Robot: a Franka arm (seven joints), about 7 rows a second.
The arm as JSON. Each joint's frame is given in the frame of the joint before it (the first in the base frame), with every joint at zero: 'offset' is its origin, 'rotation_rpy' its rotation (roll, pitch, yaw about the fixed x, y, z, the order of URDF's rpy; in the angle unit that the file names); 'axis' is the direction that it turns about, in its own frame. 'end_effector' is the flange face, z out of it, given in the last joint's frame.
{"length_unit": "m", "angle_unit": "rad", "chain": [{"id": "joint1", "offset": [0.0, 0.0, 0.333], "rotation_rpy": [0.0, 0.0, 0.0], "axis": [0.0, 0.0, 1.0]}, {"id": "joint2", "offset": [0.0, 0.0, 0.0], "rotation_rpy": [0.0, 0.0, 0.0], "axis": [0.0, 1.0, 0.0]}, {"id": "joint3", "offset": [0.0, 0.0, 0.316], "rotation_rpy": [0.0, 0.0, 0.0], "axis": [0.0, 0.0, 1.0]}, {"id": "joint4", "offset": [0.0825, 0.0, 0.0], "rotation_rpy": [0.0, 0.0, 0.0], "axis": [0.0, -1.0, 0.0]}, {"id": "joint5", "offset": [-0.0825, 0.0, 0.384], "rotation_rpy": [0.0, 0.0, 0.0], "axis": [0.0, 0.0, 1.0]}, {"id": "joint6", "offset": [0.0, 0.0, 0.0], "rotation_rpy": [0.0, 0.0, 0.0], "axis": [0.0, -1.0, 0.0]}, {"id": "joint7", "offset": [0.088, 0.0, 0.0], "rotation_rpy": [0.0, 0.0, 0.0], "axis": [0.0, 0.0, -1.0]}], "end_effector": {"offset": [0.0, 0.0, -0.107], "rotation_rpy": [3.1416, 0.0, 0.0]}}
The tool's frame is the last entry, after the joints.
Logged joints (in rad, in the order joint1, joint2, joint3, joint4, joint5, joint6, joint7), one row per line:
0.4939 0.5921 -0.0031 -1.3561 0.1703 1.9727 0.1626
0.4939 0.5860 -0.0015 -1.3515 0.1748 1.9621 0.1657
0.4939 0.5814 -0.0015 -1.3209 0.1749 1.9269 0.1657
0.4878 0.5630 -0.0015 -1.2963 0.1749 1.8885 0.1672
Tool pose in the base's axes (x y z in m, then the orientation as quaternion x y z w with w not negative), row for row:
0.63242 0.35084 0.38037 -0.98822 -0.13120 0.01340 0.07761
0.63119 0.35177 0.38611 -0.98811 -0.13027 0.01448 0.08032
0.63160 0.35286 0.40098 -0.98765 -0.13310 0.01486 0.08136
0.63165 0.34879 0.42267 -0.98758 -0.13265 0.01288 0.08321
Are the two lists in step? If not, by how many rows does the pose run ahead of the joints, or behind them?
They are in step.
